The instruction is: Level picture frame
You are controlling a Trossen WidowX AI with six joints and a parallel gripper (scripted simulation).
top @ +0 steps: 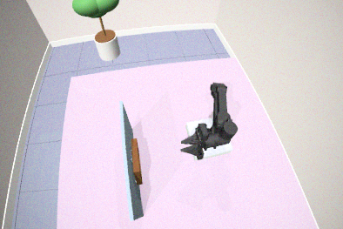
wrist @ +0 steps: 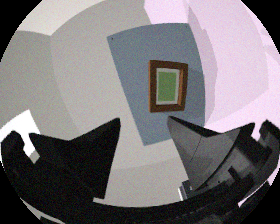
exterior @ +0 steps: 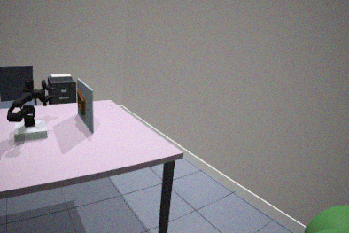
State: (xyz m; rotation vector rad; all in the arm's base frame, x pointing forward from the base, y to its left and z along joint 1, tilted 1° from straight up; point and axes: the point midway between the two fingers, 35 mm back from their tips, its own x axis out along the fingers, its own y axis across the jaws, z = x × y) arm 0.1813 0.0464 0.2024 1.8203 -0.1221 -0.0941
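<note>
Right now my gripper tip is 200 mm short of the brown wooden picture frame, 90 mm above it and 20 mm to the left of it. Round my gripper tip: wall panel: 210 mm ahead, 100 mm below, 20 mm to the right.
</note>
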